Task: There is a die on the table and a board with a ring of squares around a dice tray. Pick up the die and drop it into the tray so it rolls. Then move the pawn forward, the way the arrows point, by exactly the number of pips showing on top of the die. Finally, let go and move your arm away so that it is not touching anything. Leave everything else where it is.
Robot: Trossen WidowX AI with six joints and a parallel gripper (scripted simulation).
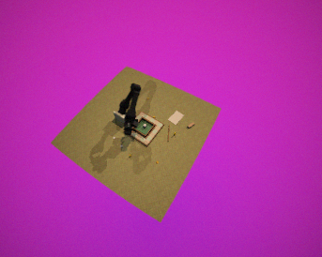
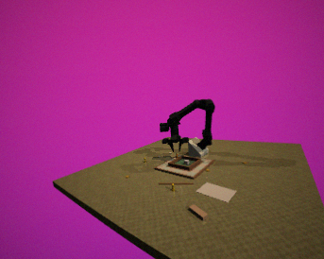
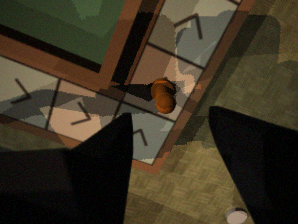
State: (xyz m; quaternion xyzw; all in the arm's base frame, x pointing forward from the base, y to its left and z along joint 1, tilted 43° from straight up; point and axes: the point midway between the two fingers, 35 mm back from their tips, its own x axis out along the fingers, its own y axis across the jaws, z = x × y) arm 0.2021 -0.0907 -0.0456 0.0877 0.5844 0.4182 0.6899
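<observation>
Right now the orange pawn is 30 mm below my gripper tip. Round my gripper tip: green dice tray: 70 mm ahead, 110 mm to the left, 50 mm below; then white die: 70 mm ahead, 130 mm to the left, 30 mm below; then thin stick: 300 mm ahead, 210 mm to the left, 60 mm below.
</observation>
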